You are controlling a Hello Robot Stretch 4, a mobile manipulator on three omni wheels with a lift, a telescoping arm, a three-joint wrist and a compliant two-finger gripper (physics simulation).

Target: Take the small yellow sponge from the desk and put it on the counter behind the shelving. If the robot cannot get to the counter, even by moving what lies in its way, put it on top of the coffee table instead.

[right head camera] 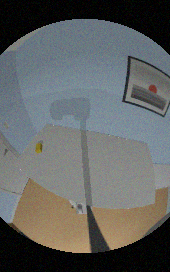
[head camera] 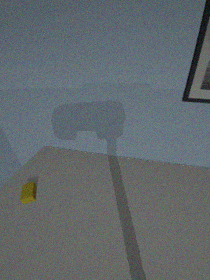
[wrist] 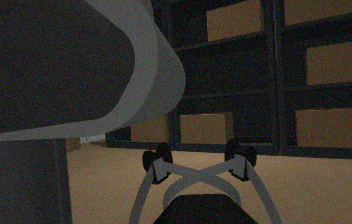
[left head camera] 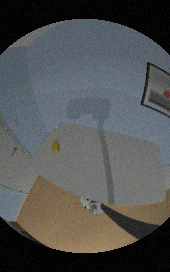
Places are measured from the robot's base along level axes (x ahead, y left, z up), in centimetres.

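Pixels of known places: gripper, between the fingertips: point(right head camera: 75, 208) point(wrist: 197, 153) point(left head camera: 88, 208).
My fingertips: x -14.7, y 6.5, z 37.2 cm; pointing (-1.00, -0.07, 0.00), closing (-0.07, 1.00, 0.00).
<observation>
Behind a point stands the place of what it marks.
The small yellow sponge point(head camera: 28, 192) @(y 39.7, x 50.2, z 96.7 cm) point(left head camera: 55, 146) @(y 39.3, x 50.5, z 96.7 cm) point(right head camera: 39, 147) @(y 38.2, x 50.6, z 96.1 cm) lies near the far left corner of the grey desk point(head camera: 75, 225) @(y 13.5, x 34.1, z 92.2 cm) point(left head camera: 135, 170) @(y -36.8, x 23.7, z 92.2 cm) point(right head camera: 125, 172) @(y -44.3, x 21.3, z 92.3 cm). My gripper point(wrist: 197, 153) @(y 6.5, x -14.7, z 37.2 cm) is open and empty in the wrist view, with its fingertips apart above the floor. It points toward the dark shelving point(wrist: 277, 100) @(y 68.4, x -195.2, z 40.5 cm), away from the sponge. A pale surface point(right head camera: 162, 175) @(y -167.9, x -7.3, z 42.2 cm) beyond the desk's right end may be part of the coffee table. The counter does not show in these views.
Cardboard boxes point(wrist: 205, 128) @(y 3.3, x -190.7, z 19.0 cm) point(wrist: 325, 127) @(y 90.1, x -160.3, z 19.2 cm) stand on the shelving. A framed picture point(left head camera: 157, 95) @(y -60.0, x 63.0, z 150.4 cm) point(right head camera: 148, 89) @(y -66.3, x 60.9, z 153.9 cm) hangs on the blue wall behind the desk. A door with a handle point(right head camera: 6, 152) @(y 119.3, x 45.2, z 85.0 cm) is at the left. My shadow falls across the desk and wall.
</observation>
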